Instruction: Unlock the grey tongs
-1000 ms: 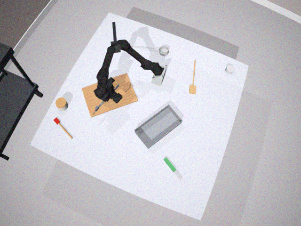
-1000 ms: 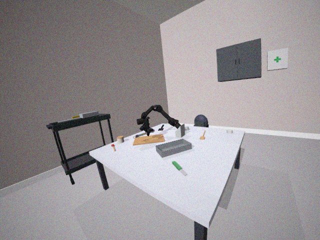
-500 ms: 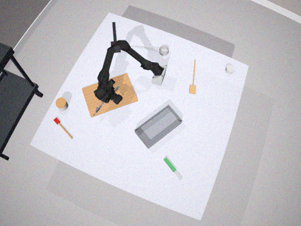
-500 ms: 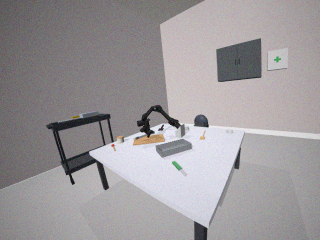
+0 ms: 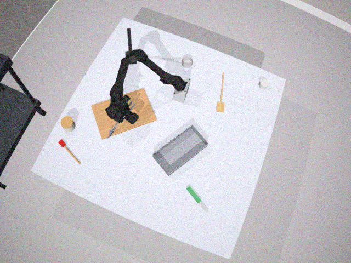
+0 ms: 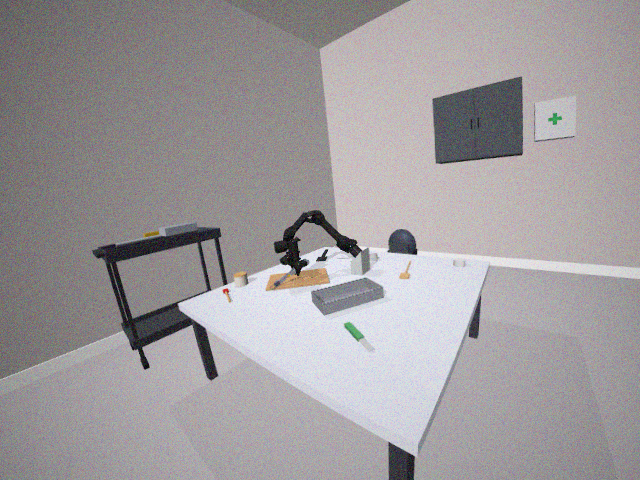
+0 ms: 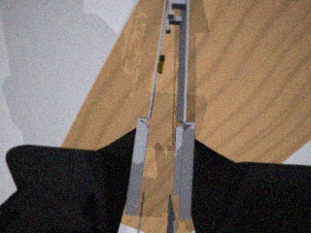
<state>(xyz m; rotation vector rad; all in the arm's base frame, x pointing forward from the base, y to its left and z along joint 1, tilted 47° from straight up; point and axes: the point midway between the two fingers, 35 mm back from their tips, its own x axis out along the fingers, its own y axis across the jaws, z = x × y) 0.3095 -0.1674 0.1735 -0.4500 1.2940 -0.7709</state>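
Now: the yellow mark 50 mm ahead of my gripper tip, 10 mm to the right of it and 20 mm above it. Also, from my gripper tip: wooden board (30 mm behind, 30 mm to the right, 40 mm below); then black spatula (500 mm behind, 230 mm to the right, 40 mm below); then roasting tin (50 mm ahead, 390 mm to the left, 20 mm below).
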